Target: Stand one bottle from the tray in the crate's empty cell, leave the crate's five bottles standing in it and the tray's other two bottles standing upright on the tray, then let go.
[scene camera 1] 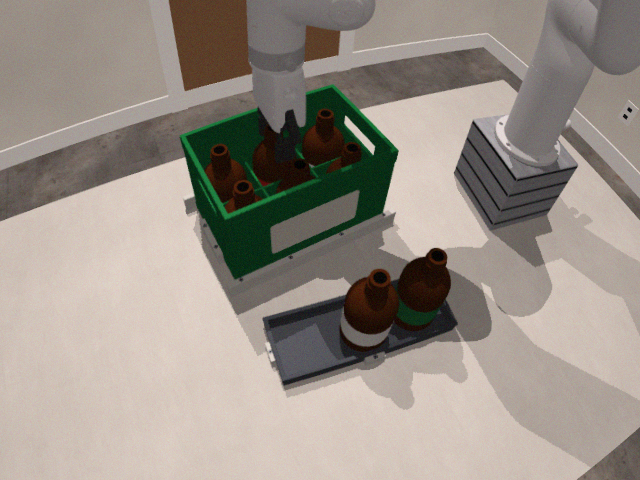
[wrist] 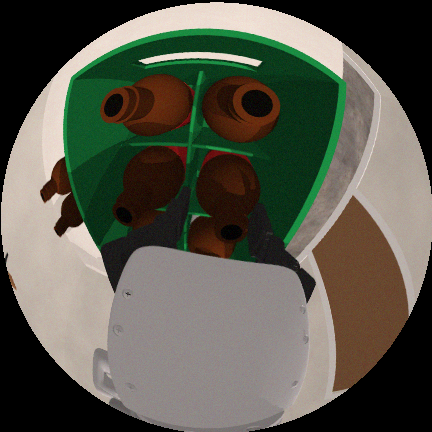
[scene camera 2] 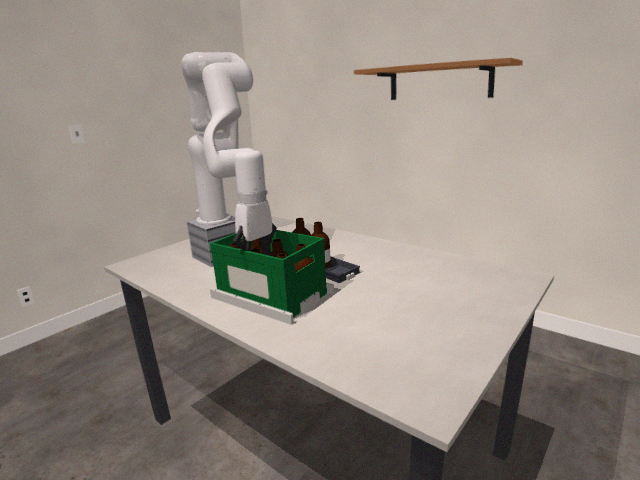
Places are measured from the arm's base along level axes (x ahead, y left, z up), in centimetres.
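Where they show: gripper, between the fingertips: [scene camera 1: 276,146] [wrist: 220,206]; arm's base, origin of its link: [scene camera 1: 526,141] [scene camera 2: 214,220].
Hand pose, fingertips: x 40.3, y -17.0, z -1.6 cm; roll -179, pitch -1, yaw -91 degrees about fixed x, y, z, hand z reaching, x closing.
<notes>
Each offset is from my fingertips to the top centre of the thing. "spot": to the spot under its first point. Level surfaces: height alone.
My gripper [scene camera 1: 273,144] [scene camera 2: 255,248] [wrist: 220,206] is open and low over the green crate {dy +4.0, dx +0.0, dz +4.5 cm} [scene camera 1: 248,250] [scene camera 2: 305,289] [wrist: 330,125]. Its fingers stand apart on either side of the neck of a brown bottle {dy -0.8, dx +0.1, dz +3.3 cm} [scene camera 1: 262,161] [wrist: 227,186], which stands upright in a middle cell of the far row in scene camera 1. The crate's several other bottles stand in their cells, partly hidden by its walls. On the dark tray {spot: dy +29.1, dx +10.0, dz -12.4 cm} [scene camera 1: 299,359] [scene camera 2: 343,268], a white-labelled bottle [scene camera 1: 369,315] [scene camera 2: 320,240] and a green-labelled bottle {dy +29.7, dx -9.2, dz +3.0 cm} [scene camera 1: 423,284] [scene camera 2: 299,227] stand upright.
The crate sits between light rails [scene camera 1: 341,234] [scene camera 2: 253,307] on the table {dz -13.0 cm} [scene camera 1: 129,361] [scene camera 2: 413,320]. The arm's base stands on a grey block [scene camera 1: 511,180] [scene camera 2: 201,242] beside the crate. A wall shelf [scene camera 2: 439,67] hangs at the back.
</notes>
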